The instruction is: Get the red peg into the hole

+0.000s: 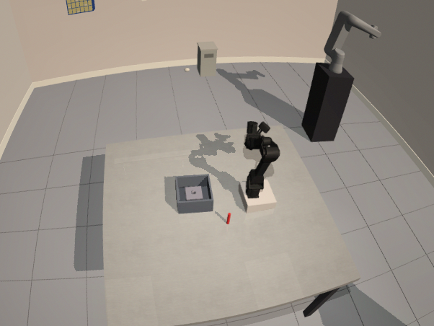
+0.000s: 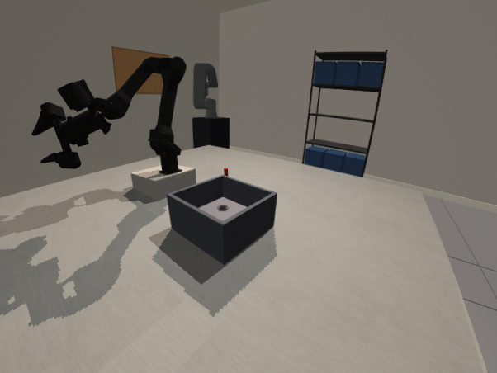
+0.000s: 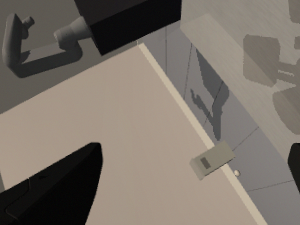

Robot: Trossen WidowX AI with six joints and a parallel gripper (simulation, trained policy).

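My gripper tip is 28 cm short of the red peg, 49 cm to the right of it and 16 cm above it. Also, from my gripper tip: dark grey box 44 cm ahead, 30 cm to the left, 17 cm below; then light grey plate 44 cm ahead, 30 cm to the left, 15 cm below.
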